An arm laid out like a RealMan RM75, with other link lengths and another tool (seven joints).
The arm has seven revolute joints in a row. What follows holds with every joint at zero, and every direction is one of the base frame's. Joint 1 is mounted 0.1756 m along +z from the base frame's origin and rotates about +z. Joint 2 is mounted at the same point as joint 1 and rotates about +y. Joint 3 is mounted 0.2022 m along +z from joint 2 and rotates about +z. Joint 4 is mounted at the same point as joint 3 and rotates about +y. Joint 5 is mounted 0.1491 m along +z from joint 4 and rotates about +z. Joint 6 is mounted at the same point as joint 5 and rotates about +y. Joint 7 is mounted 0.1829 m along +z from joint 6 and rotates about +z. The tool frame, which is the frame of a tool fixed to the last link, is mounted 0.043 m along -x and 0.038 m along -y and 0.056 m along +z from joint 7; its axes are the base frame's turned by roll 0, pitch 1.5 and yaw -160.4 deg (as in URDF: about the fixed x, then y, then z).
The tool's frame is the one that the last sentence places.
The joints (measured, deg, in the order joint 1, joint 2, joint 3, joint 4, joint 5, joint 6, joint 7), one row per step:
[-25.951, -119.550, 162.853, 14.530, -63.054, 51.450, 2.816]
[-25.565, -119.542, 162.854, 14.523, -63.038, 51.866, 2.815]
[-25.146, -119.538, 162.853, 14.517, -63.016, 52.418, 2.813]
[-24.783, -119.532, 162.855, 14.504, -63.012, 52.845, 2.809]
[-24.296, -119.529, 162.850, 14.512, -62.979, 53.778, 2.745]
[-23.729, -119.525, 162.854, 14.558, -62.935, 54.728, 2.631]
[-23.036, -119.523, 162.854, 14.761, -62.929, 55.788, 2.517]
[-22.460, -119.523, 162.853, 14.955, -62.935, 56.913, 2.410]
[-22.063, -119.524, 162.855, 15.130, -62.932, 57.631, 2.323]
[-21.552, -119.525, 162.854, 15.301, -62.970, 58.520, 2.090]
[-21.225, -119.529, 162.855, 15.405, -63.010, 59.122, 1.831]
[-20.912, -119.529, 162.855, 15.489, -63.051, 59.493, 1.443]
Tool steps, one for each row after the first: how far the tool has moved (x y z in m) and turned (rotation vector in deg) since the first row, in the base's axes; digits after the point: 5 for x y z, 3 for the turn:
[-0.00091, -0.00133, 0.00075, 0.212, -0.168, 0.076]
[-0.00149, -0.00264, 0.00169, 0.493, -0.400, 0.084]
[-0.00225, -0.00385, 0.00250, 0.720, -0.573, 0.139]
[-0.00180, -0.00502, 0.00401, 1.192, -1.036, -0.040]
[-0.00157, -0.00664, 0.00538, 1.649, -1.573, -0.150]
[-0.00106, -0.00879, 0.00655, 2.159, -2.317, -0.222]
[0.00033, -0.01025, 0.00798, 2.720, -3.079, -0.451]
[0.00129, -0.01138, 0.00872, 3.063, -3.625, -0.575]
[0.00205, -0.01287, 0.00982, 3.522, -4.380, -0.611]
[0.00259, -0.01384, 0.01054, 3.835, -4.974, -0.597]
[0.00227, -0.01506, 0.01078, 4.019, -5.560, -0.366]

